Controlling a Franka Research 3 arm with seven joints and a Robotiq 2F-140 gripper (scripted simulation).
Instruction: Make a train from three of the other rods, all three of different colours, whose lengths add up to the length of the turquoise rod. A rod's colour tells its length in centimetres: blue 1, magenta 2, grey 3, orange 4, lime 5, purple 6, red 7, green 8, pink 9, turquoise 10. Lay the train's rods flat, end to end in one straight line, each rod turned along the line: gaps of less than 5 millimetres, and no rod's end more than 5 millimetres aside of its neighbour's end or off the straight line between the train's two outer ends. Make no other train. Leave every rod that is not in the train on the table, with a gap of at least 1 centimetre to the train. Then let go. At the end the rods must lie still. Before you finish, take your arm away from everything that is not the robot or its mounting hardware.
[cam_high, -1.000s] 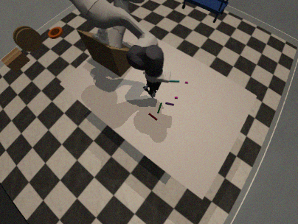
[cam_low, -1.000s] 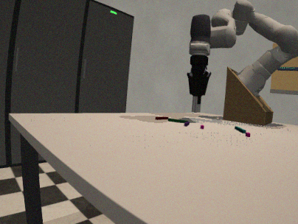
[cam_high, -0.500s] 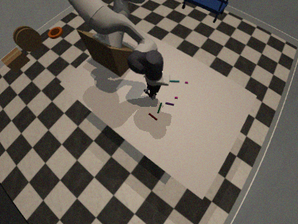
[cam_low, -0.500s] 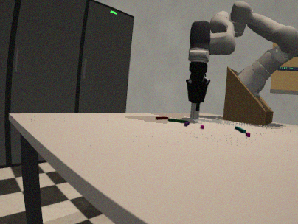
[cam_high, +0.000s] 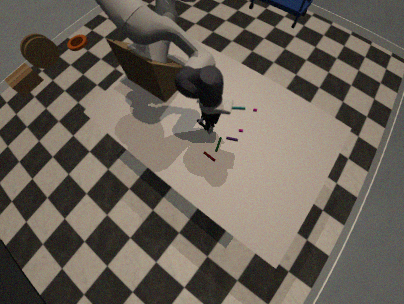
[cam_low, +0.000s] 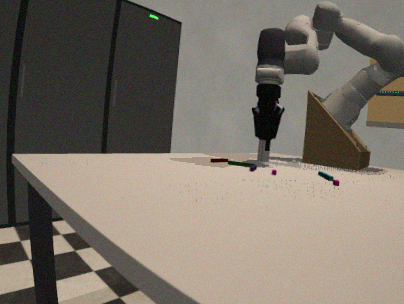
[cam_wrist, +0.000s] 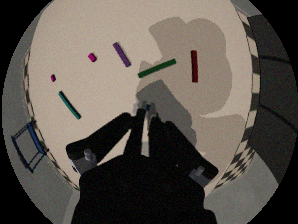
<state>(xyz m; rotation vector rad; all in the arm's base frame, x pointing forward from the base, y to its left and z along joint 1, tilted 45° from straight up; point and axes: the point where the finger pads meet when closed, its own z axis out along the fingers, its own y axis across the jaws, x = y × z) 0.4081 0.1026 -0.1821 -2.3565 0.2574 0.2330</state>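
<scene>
Right now the blue rod is 30 mm below my hand. From my hand the other things lie so: purple rod: 110 mm ahead, 50 mm to the left, 40 mm below; red rod: 100 mm to the right, 90 mm ahead, 40 mm below; green rod: 80 mm ahead, 40 mm below, 20 mm to the right.
</scene>
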